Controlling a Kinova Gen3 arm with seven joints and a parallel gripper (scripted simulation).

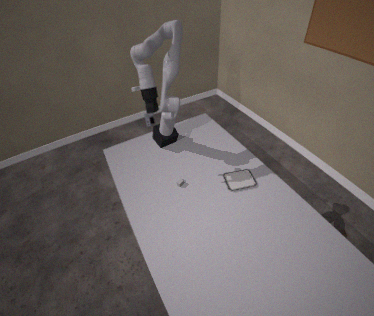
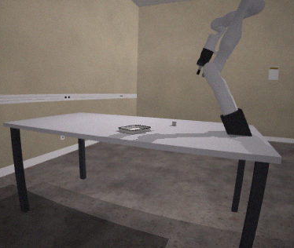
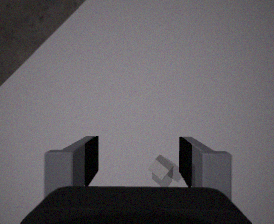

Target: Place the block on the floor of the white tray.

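The grey block lies 360 mm below my hand, 150 mm ahead of it and 90 mm to the left of it. Also, from my hand: white tray: 430 mm to the left, 360 mm below, 250 mm ahead.
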